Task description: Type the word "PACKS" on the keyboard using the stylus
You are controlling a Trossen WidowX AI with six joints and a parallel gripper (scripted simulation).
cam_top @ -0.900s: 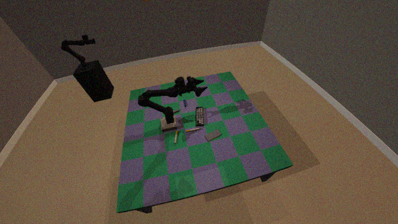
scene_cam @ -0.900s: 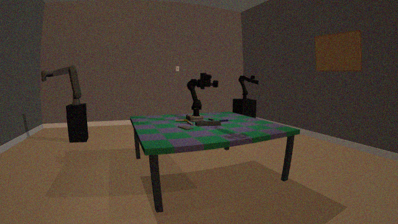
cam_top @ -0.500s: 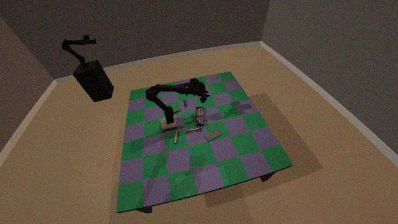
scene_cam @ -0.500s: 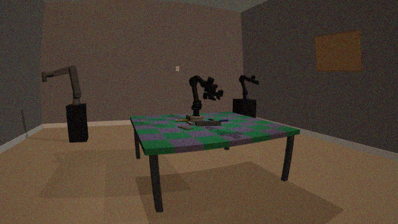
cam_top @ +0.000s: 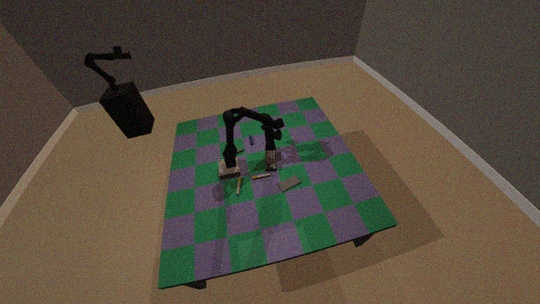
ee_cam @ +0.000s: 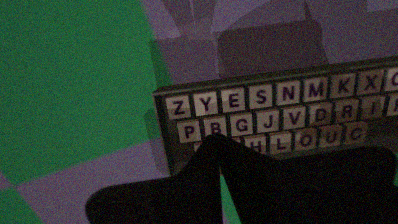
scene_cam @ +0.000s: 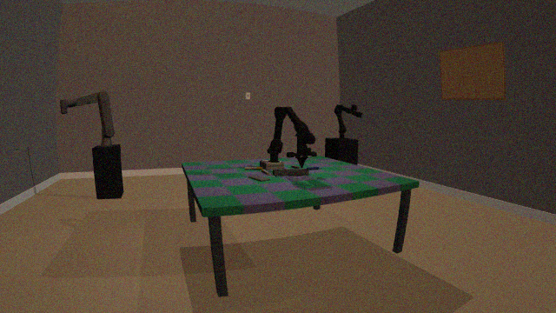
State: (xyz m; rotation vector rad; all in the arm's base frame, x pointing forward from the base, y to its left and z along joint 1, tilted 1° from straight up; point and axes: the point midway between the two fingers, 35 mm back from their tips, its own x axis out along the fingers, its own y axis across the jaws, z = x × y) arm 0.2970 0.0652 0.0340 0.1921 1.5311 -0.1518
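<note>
Now: gripper tip 19 cm to the right of the stylus, 12 cm past it and 3 cm above it. From my gripper tip the other things lie so: flat grey piece 30 cm to the right, 4 cm below, 4 cm ahead.
</note>
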